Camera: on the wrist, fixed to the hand. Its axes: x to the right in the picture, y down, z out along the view.
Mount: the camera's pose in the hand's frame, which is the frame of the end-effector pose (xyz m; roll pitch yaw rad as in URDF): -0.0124 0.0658 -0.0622 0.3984 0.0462 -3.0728
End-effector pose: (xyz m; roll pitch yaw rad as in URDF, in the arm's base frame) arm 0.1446 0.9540 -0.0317 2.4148 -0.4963 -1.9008
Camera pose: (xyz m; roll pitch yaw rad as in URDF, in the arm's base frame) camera 0.1546 1.0075 0.0417 -2.0631 0.5056 1.1469
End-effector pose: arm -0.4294 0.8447 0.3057 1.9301 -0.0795 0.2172
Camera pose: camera -0.4555 0.8749 0.3879 -1.5403 0.1274 -2.9924
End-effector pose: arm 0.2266 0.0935 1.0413 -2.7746 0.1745 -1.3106
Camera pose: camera 0.1441 0.0780 1.0774 -3.1016 -0.2421 1.7820
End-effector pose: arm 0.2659 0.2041 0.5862 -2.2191 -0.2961 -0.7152
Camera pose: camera 0.2017 0.1416 0.5683 2.6147 0.2134 2.4216
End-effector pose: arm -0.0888 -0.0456 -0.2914 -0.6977 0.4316 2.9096
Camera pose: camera -0.0436 -0.0670 -0.3679 1.0561 -0.4388 -0.1410
